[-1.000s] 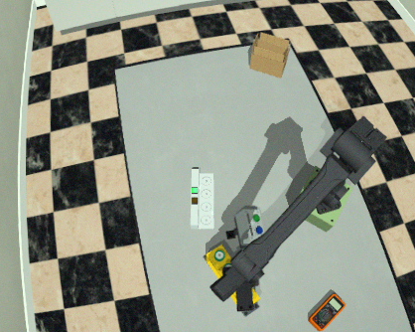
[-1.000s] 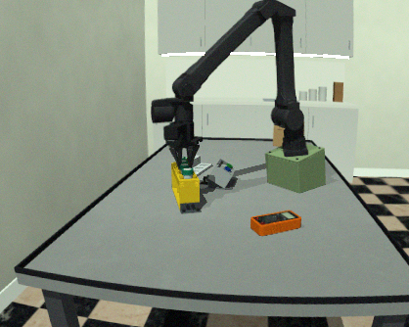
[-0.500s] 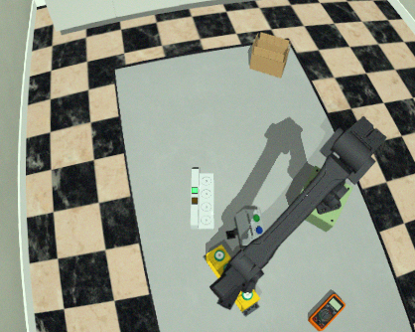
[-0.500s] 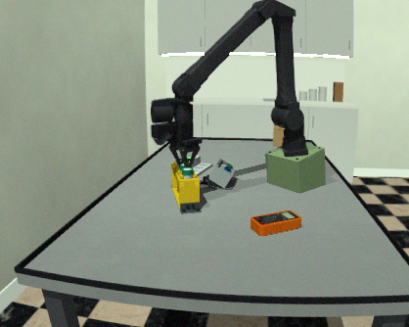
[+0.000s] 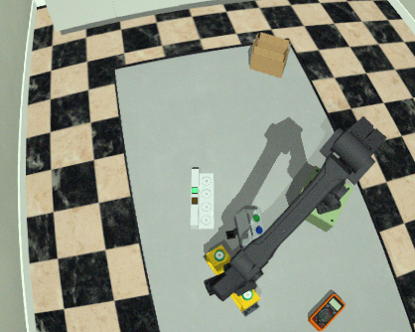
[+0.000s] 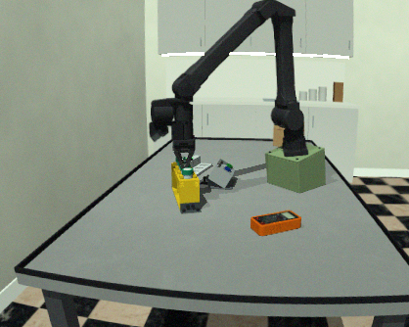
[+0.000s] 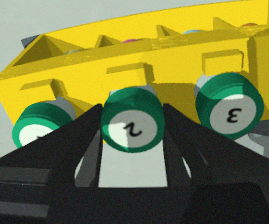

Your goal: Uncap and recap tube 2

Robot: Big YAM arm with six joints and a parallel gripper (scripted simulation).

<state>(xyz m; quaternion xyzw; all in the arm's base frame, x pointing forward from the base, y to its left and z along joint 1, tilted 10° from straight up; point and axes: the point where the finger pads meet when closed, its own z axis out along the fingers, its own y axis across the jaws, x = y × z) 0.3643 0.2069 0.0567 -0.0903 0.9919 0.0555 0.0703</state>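
My hand is right at the cap. The rest, counted from my hand: grey key housing 19 cm to the right, 10 cm behind, 6 cm below; then green READY key 21 cm to the right, 12 cm behind, 5 cm below; then blue cycle key 17 cm to the right, 12 cm behind, 5 cm below.
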